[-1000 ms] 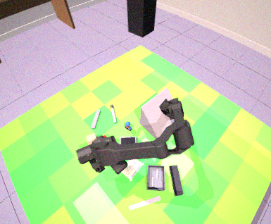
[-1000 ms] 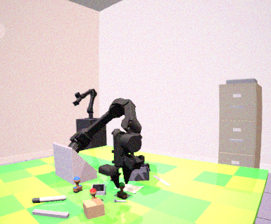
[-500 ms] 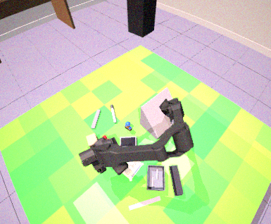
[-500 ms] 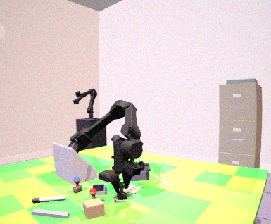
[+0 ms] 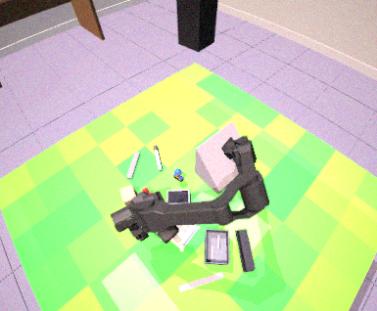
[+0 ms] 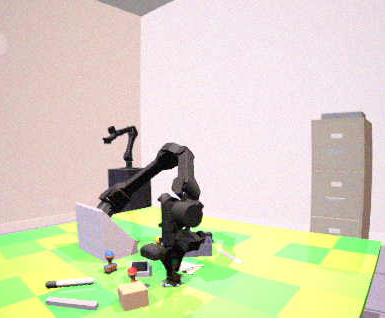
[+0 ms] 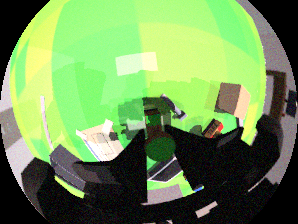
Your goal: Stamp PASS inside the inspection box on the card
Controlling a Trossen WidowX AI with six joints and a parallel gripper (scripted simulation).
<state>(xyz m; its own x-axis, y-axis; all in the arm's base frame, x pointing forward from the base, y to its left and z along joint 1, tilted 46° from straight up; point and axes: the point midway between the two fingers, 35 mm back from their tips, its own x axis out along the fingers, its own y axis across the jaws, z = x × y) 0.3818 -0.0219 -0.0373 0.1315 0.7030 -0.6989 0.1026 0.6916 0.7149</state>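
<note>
The dark ink pad is 120 mm behind my gripper tip, 10 mm to the right of it and 20 mm below it. Round my gripper tip: tan box (160 mm to the right); then white card (30 mm behind, 90 mm to the left, 20 mm below); then dark tray (70 mm behind, 210 mm to the left, 10 mm below).
</note>
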